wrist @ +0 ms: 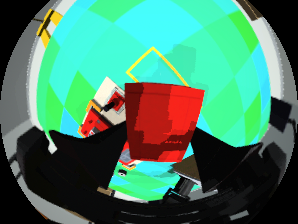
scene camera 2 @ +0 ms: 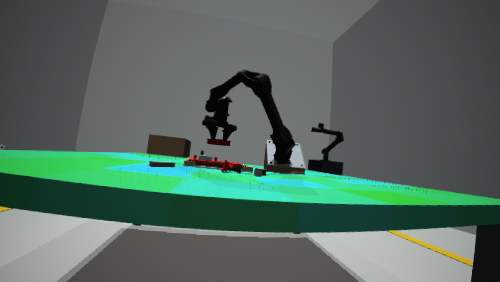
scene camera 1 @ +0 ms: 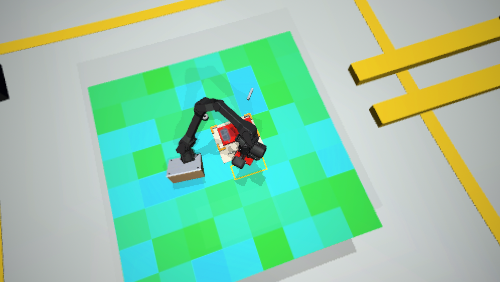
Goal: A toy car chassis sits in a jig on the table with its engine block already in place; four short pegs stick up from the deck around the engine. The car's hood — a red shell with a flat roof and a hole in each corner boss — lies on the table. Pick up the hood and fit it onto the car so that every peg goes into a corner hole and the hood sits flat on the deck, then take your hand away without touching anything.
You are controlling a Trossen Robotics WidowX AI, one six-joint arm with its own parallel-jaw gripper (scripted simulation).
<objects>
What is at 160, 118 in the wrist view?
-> A red hood.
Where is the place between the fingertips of the gripper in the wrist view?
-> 160, 126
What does the gripper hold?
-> A red hood.
</objects>
